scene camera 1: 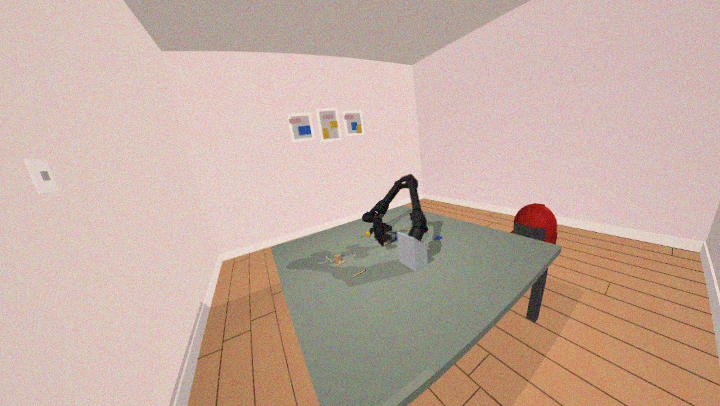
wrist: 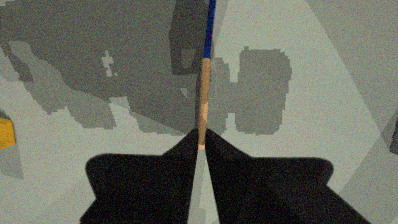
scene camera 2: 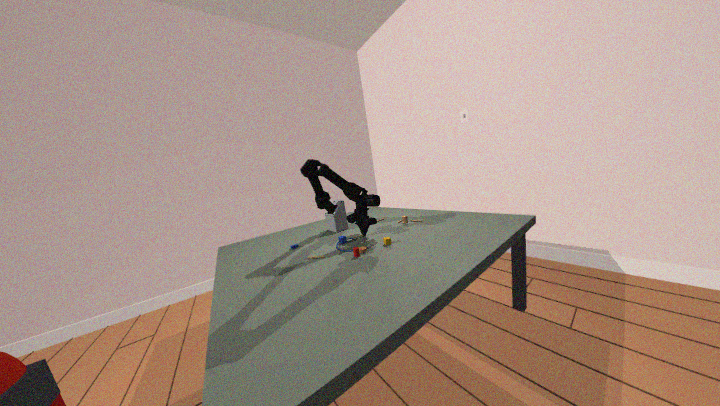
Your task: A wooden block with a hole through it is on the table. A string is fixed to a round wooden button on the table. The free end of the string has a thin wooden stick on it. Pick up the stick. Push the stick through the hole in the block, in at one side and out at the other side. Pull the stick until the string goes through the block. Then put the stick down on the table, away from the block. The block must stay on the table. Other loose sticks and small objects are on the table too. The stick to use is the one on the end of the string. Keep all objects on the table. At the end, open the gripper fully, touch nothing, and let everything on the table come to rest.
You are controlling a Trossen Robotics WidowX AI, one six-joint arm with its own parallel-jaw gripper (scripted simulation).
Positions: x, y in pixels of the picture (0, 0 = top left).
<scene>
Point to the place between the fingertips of my gripper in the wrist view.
201, 133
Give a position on a thin wooden stick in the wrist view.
At 206, 62
</scene>
